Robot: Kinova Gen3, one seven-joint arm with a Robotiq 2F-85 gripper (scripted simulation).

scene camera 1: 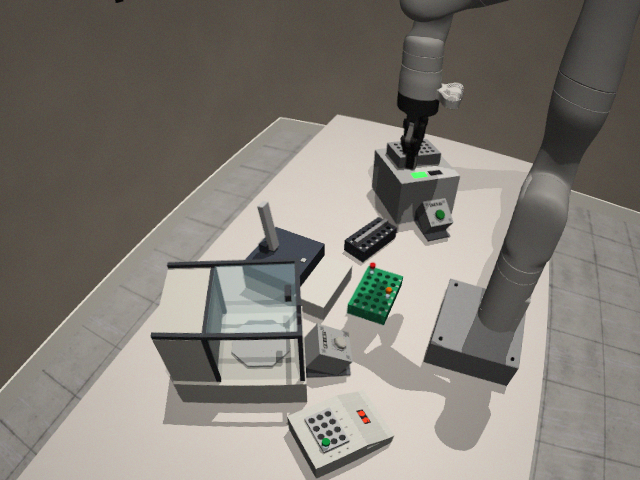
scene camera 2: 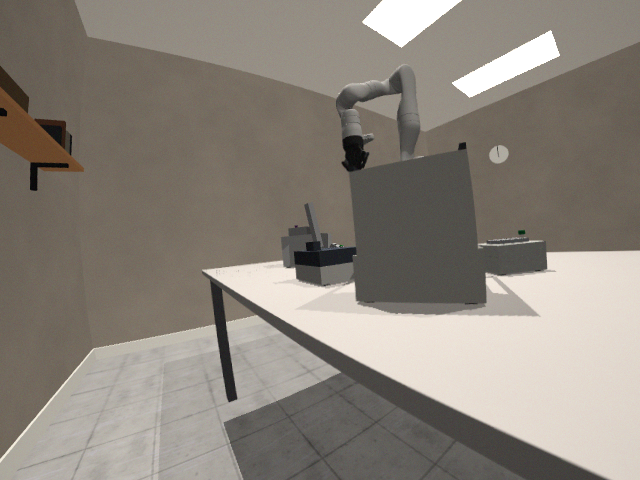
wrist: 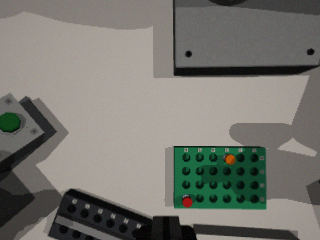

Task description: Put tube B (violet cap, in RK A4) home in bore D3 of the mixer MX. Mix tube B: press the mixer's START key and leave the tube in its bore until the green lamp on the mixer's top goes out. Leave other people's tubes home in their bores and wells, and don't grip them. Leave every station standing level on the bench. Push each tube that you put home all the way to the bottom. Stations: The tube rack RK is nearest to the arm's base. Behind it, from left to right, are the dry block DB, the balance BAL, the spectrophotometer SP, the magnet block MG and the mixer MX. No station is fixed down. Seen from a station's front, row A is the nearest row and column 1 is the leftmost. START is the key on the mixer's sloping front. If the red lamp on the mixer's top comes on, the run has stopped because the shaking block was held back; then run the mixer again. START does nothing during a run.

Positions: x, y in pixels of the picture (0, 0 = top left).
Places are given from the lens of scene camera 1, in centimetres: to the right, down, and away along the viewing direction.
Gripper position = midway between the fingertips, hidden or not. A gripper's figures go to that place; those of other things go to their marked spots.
my gripper [scene camera 1: 410, 168]: 17, -14, 80
mixer MX [scene camera 1: 401, 191]: 21, -12, 108
